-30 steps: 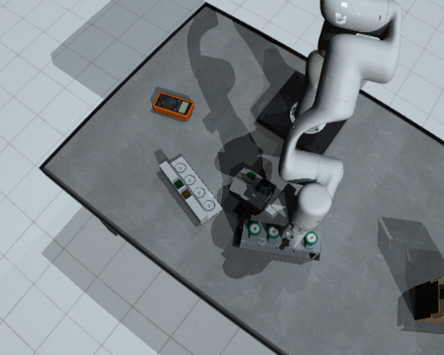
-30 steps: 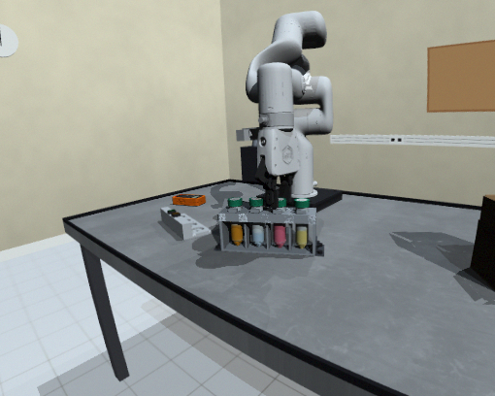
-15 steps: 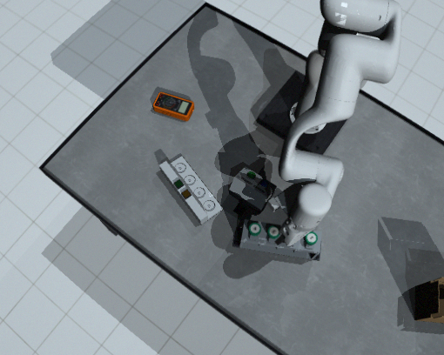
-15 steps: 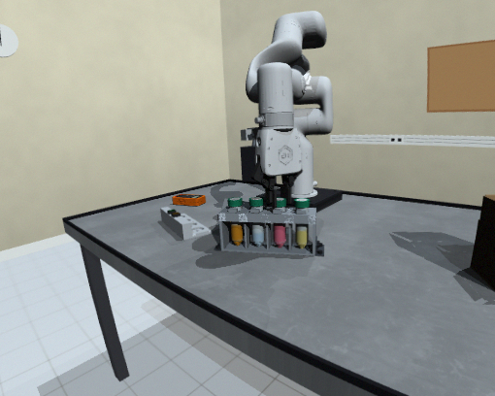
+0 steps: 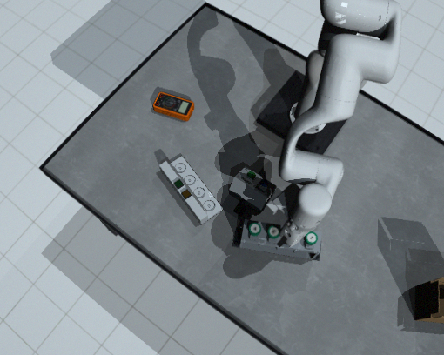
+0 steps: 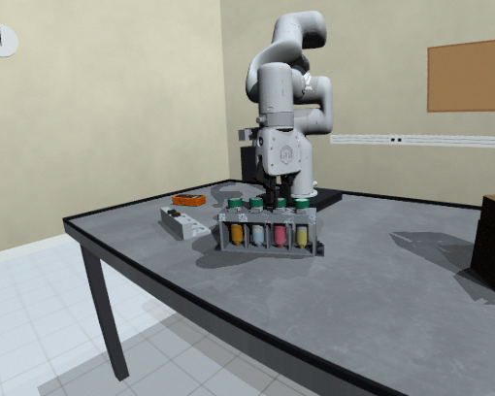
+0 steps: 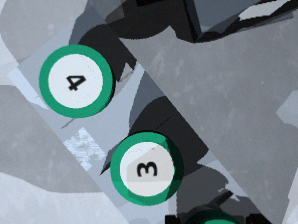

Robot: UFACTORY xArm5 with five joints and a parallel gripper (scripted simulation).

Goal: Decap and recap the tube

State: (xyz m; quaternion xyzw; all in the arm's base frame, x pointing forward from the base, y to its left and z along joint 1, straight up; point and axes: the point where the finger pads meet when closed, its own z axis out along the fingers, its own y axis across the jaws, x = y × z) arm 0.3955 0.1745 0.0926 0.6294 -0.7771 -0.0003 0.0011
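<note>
The tube 2's threaded neck lies 10 mm below my hand. The rest, counted from my hand: key housing 180 mm to the right, 80 mm below, 80 mm behind; then green key 200 mm to the right, 100 mm behind, 60 mm below; then blue key 160 mm to the right, 100 mm behind, 60 mm below.
</note>
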